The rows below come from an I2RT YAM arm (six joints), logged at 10 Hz.
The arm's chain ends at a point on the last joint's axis. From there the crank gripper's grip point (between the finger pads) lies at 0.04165 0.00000 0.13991 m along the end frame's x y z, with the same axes.
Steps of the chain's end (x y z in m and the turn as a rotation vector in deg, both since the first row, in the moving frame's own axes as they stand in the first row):
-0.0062 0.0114 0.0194 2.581 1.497 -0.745
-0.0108 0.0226 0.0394 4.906 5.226 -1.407
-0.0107 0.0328 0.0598 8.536 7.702 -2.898
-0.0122 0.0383 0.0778 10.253 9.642 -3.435
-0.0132 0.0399 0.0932 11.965 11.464 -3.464
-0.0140 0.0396 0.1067 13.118 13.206 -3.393
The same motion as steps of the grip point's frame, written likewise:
-0.0026 0.0046 0.0181 2.581 1.497 -0.745
0.0016 0.0096 0.0345 4.906 5.226 -1.407
0.0070 0.0100 0.0513 8.536 7.702 -2.898
0.0097 0.0110 0.0664 10.253 9.642 -3.435
0.0126 0.0086 0.0789 11.965 11.464 -3.464
0.0156 0.0059 0.0897 13.118 13.206 -3.393

